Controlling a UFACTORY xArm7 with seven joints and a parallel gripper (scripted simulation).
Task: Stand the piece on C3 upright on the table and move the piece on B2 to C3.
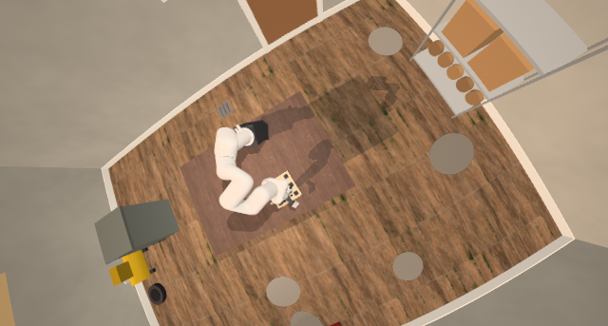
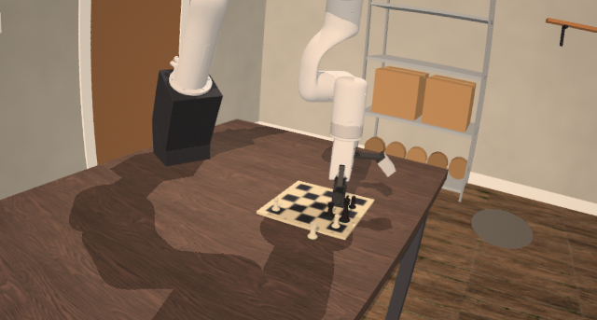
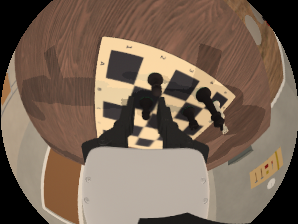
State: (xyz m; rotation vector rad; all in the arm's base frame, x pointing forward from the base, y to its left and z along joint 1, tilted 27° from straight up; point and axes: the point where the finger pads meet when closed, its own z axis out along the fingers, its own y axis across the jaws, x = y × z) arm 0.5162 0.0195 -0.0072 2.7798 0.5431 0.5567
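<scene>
My gripper is now 40 mm to the left of the chessboard, 30 mm past it and 30 mm above it.
</scene>
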